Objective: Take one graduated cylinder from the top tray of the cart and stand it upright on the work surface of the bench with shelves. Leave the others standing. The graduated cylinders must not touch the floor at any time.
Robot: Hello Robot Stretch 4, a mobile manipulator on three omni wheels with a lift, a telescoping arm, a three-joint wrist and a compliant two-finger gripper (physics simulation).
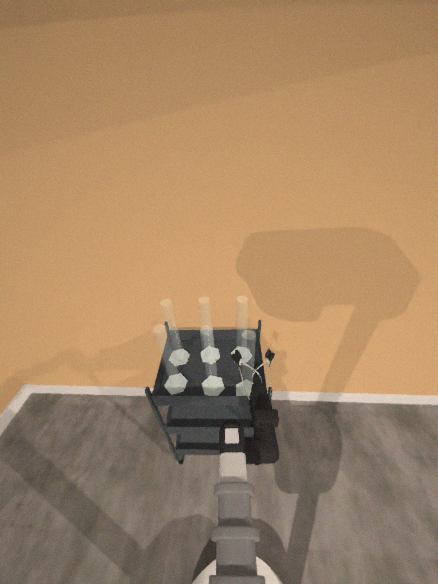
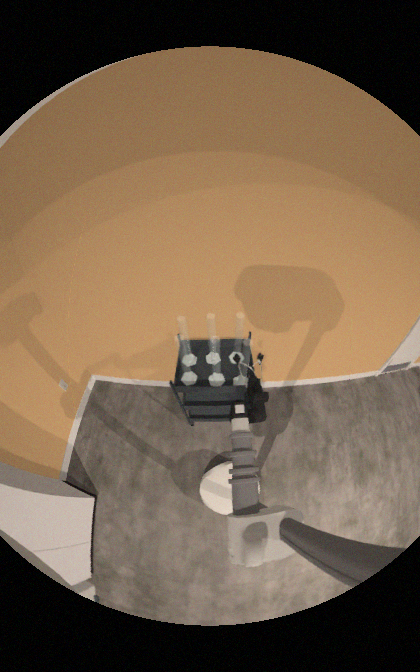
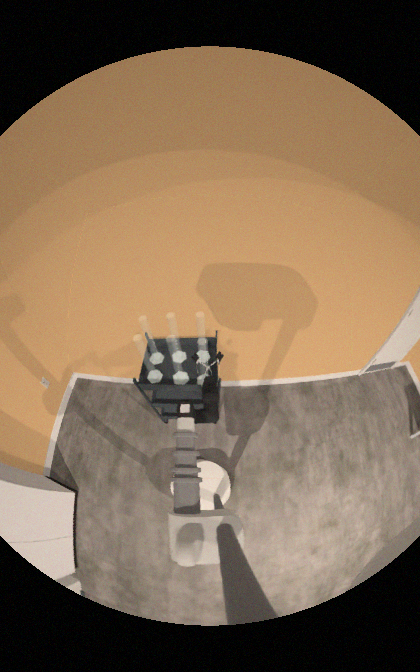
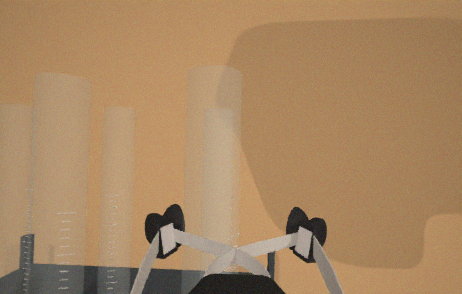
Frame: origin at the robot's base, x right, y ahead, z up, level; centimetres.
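Seen in the pictures: gripper, fingertip midpoint: (image 1: pixel 252 350) (image 4: pixel 235 222).
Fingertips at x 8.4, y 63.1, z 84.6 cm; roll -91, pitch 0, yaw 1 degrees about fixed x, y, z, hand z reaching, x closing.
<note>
A point is followed by its place in that frame.
The dark cart (image 1: pixel 192 400) @[y 54.2, x -14.3, z 67.3 cm] (image 2: pixel 200 388) (image 3: pixel 170 386) stands against the wall. Several clear graduated cylinders with pale hexagonal bases stand upright on its top tray (image 4: pixel 160 281) @[y 86.8, x -4.5, z 68.2 cm], in a front and a back row. My gripper (image 1: pixel 253 356) @[y 63.1, x 8.4, z 84.6 cm] (image 2: pixel 249 357) (image 3: pixel 208 356) (image 4: pixel 235 222) @[y 63.1, x 8.4, z 84.6 cm] is open over the tray's right side. The front right cylinder (image 1: pixel 249 345) @[y 57.4, x 6.5, z 94.5 cm] (image 4: pixel 195 125) @[y 57.7, x 5.4, z 92.7 cm] appears between the fingertips, nearer the left one; contact cannot be told. The back right cylinder (image 1: pixel 242 312) (image 4: pixel 220 150) stands behind it. The bench with shelves cannot be made out.
The orange wall (image 1: pixel 325 175) @[y 90.9, x 32.4, z 135.0 cm] (image 2: pixel 150 225) rises behind the cart. A middle cylinder (image 1: pixel 204 310) (image 4: pixel 62 150) stands left of the gripper. A white block-like unit (image 2: pixel 50 520) (image 3: pixel 35 515) stands at the lower left. A pale door-like panel (image 3: pixel 400 330) is at the right.
</note>
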